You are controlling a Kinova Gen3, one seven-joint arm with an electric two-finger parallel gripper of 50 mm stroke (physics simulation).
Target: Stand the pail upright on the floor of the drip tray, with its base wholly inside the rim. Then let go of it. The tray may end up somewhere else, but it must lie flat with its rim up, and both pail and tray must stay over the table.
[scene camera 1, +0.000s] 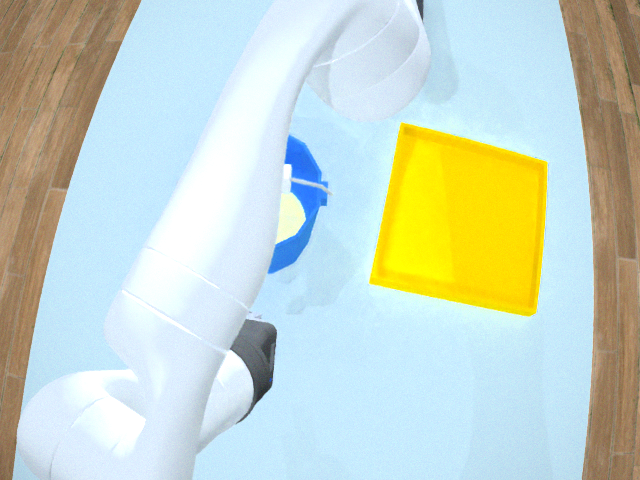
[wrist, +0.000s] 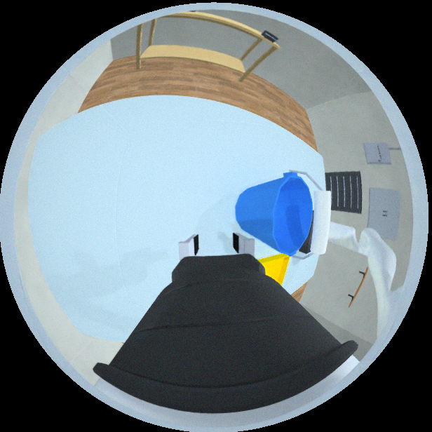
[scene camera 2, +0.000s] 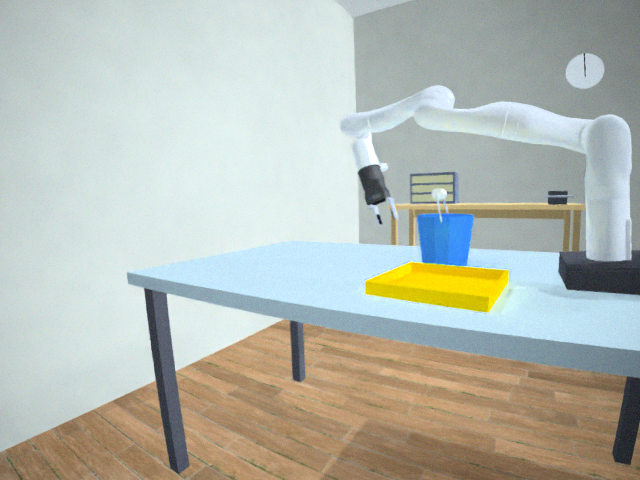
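Note:
Visible: a blue pail, a yellow drip tray and my gripper. The wrist view and scene camera 2 show my gripper as well.

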